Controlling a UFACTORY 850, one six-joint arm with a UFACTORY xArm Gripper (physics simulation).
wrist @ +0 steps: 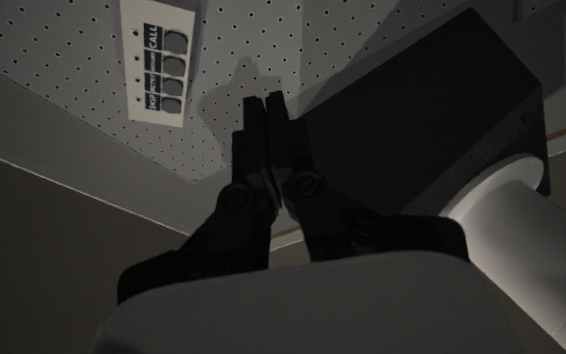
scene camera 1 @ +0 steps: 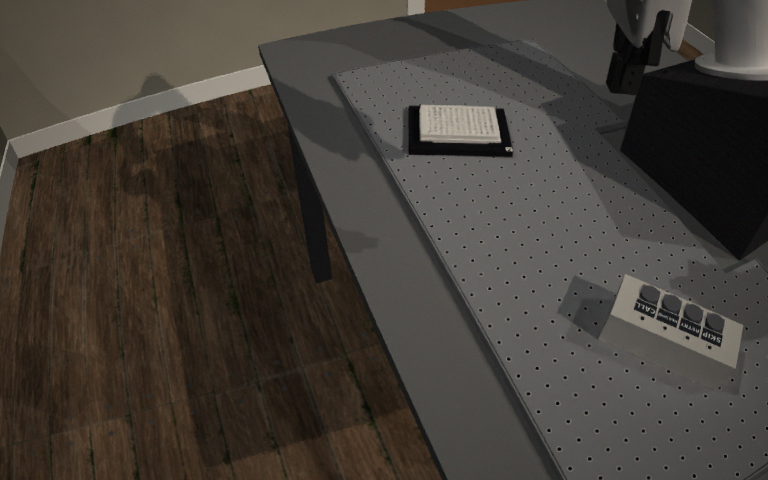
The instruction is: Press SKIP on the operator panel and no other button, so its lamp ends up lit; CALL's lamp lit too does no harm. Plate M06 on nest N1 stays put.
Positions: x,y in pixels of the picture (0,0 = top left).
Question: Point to an operator panel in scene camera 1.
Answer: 648,331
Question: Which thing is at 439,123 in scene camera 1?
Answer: A pale plate.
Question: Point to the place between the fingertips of my gripper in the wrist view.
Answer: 270,118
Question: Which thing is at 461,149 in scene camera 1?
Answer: A black nest.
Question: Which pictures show my gripper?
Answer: The wrist view and scene camera 1: all of them.
